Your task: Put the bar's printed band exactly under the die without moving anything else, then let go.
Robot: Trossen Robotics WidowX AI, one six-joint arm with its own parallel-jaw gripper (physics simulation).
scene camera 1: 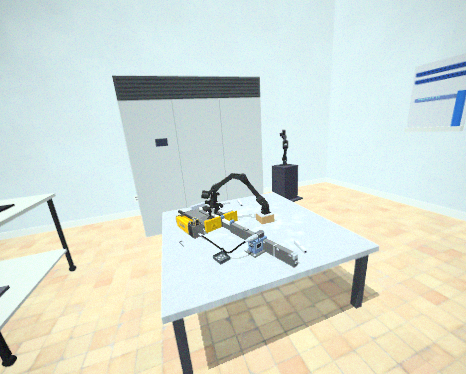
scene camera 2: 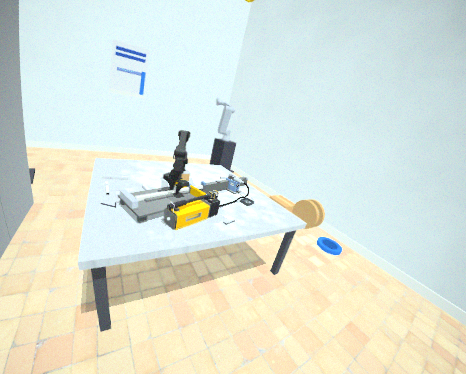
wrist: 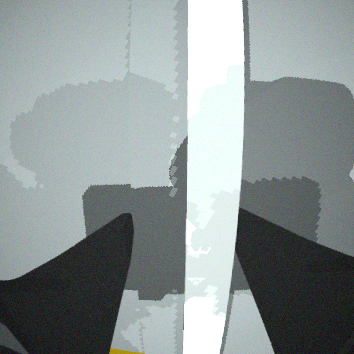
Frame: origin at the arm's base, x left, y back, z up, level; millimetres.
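Seen in the pictures: gripper, fingertip midpoint: [scene camera 1: 212, 215] [scene camera 2: 173, 193] [wrist: 180, 219]; arm's base, link origin: [scene camera 1: 265, 212].
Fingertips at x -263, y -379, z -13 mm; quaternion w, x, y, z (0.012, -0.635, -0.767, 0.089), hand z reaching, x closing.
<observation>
Offsets run from my fingertips to a thing's middle. "pt": to the spot under its first point.
A long white bar {pt dx -46, dy +6, dz +15 mm} [wrist: 215, 116] [scene camera 2: 155, 194] lies along the grey machine bed [scene camera 2: 143, 210] [scene camera 1: 239, 230]. My gripper [wrist: 180, 219] [scene camera 1: 211, 210] [scene camera 2: 178, 189] is down on the bed and shut on the bar, with one dark finger on each side of it. The yellow press housing {dx +9, dy -219, dz +10 mm} [scene camera 1: 184, 223] [scene camera 2: 188, 215] with its yellow guards {pt dx +145, dy -57, dz -7 mm} [scene camera 1: 213, 224] stands right beside the gripper. A strip of yellow shows at the bottom edge of the wrist view [wrist: 126, 350]. I cannot make out the die or the bar's printed band in any view.
A blue unit {pt dx +606, dy +24, dz +6 mm} [scene camera 1: 256, 245] [scene camera 2: 232, 184] sits on the long grey rail. A black cable runs to a black pad {pt dx +507, dy -175, dz -54 mm} [scene camera 1: 221, 257] [scene camera 2: 246, 202]. The arm's wooden base block [scene camera 1: 265, 218], a white cylinder {dx +716, dy +288, dz -46 mm} [scene camera 1: 300, 245] and a hex key [scene camera 1: 181, 243] [scene camera 2: 108, 203] lie on the table [scene camera 1: 224, 297].
</observation>
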